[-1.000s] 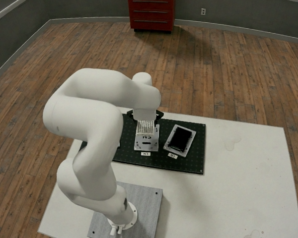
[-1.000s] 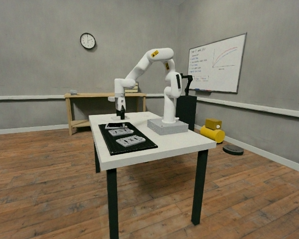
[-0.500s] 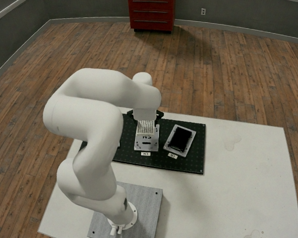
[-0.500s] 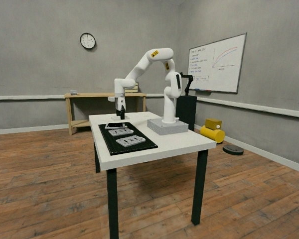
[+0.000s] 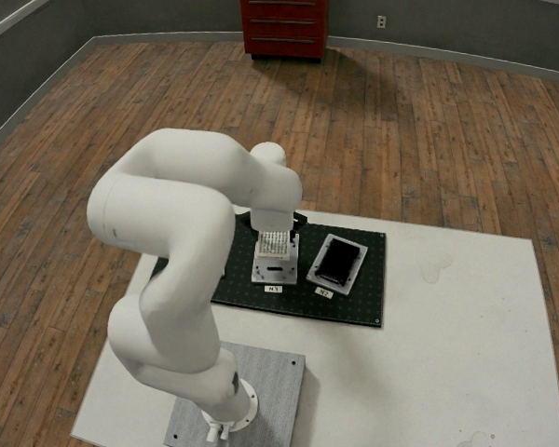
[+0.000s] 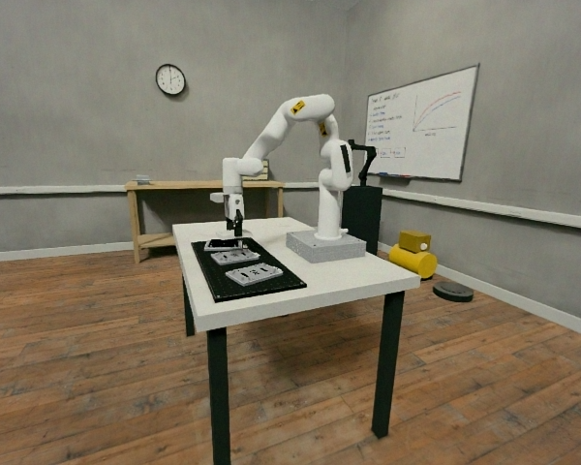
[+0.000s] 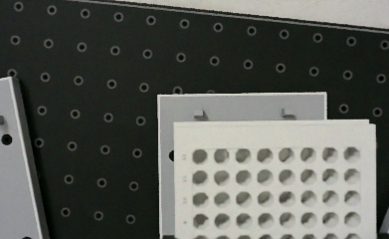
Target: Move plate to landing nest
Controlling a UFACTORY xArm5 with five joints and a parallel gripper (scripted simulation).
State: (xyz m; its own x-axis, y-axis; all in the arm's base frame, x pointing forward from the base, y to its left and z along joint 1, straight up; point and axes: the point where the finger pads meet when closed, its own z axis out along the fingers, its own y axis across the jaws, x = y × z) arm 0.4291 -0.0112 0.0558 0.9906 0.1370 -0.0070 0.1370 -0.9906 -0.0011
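Now: hand 11 cm above the nest N3. Also, from my hand: nest N1 (2 cm behind, 21 cm to the left, 11 cm below); white plate M06 (1 cm below); black plate M09 (1 cm ahead, 17 cm to the right, 9 cm below).
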